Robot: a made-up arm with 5 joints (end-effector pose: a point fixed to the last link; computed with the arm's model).
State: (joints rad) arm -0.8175 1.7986 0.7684 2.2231 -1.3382
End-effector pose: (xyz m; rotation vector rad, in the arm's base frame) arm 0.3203 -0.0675 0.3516 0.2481 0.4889 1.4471
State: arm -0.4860 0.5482 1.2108 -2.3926 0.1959
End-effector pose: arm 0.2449 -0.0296 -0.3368 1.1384 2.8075 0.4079
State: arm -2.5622 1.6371 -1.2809 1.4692 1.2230
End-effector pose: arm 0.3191 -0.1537 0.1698 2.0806 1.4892 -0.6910
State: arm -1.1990 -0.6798 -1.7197 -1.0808 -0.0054
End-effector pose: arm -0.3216 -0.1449 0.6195 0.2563 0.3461 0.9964
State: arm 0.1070 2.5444 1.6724 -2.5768 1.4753
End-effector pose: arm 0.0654 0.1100 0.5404 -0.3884 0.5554 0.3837
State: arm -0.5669 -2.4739 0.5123 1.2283 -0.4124
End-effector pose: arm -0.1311 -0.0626 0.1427 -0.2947 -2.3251 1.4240
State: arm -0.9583 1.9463 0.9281 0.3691 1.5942
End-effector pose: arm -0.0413 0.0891 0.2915 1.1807 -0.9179 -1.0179
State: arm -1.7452 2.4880 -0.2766 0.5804 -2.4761
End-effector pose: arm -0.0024 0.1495 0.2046 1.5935 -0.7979 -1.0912
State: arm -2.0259 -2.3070 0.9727 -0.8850 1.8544
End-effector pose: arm 0.0659 0.0136 -0.0824 1.8663 1.1655 0.6454
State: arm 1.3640 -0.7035 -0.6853 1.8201 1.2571
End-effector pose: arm -0.4120 0.1798 0.0804 -0.5931 0.9744 0.9671
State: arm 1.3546 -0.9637 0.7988 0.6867 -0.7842
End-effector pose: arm -0.0177 -0.1270 -0.0555 1.5370 1.4366 0.7811
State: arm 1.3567 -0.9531 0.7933 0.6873 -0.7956
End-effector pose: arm -0.0192 -0.1282 -0.0565 1.5543 1.4159 0.7913
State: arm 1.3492 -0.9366 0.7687 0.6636 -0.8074
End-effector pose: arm -0.0228 -0.1353 -0.0492 1.5607 1.3592 0.8079
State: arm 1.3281 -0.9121 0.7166 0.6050 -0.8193
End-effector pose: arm -0.0312 -0.1506 -0.0305 1.5490 1.2517 0.8330
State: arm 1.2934 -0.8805 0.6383 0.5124 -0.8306
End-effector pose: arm -0.0479 -0.1734 -0.0017 1.5157 1.0964 0.8628
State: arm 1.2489 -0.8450 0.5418 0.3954 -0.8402
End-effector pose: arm -0.0755 -0.1998 0.0318 1.4625 0.9097 0.8922
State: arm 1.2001 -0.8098 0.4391 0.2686 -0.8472
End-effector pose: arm -0.1128 -0.2253 0.0631 1.3964 0.7152 0.9163
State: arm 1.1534 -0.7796 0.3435 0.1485 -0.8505
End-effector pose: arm -0.1536 -0.2463 0.0868 1.3285 0.5384 0.9328
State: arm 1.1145 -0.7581 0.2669 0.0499 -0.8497
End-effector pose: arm -0.1897 -0.2612 0.1019 1.2700 0.4007 0.9410
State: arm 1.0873 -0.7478 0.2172 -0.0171 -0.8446
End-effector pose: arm -0.2144 -0.2702 0.1108 1.2287 0.3159 0.9416
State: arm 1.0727 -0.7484 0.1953 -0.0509 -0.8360
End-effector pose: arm -0.2255 -0.2744 0.1164 1.2063 0.2844 0.9363
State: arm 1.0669 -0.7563 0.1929 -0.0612 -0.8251
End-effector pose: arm -0.2267 -0.2755 0.1207 1.1966 0.2898 0.9273
